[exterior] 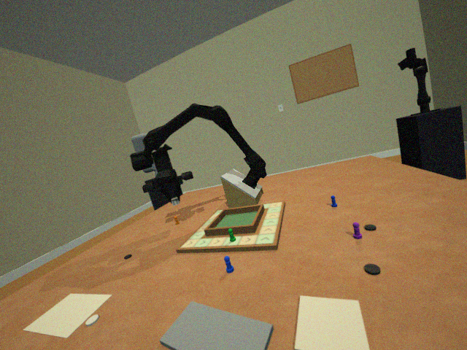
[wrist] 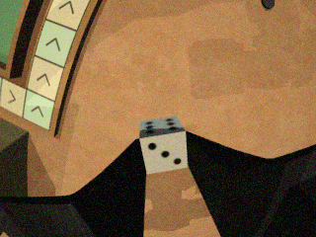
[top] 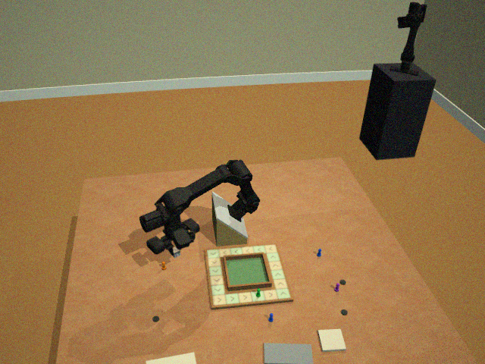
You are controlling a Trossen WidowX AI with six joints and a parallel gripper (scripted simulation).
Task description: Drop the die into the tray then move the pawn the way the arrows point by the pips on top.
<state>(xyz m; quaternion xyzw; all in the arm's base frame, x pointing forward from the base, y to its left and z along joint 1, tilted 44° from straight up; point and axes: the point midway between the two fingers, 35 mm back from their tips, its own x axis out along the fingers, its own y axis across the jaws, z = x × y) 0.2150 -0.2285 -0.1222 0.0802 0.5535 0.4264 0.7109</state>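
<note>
The green pawn is 16 cm ahead of my gripper tip, 27 cm to the left of it and 7 cm below it. From my gripper tip the other things lie so: orange pawn 3 cm behind, 5 cm to the right, 9 cm below; then green tray 5 cm ahead, 25 cm to the left, 9 cm below; then white die right at my gripper tip.
</note>
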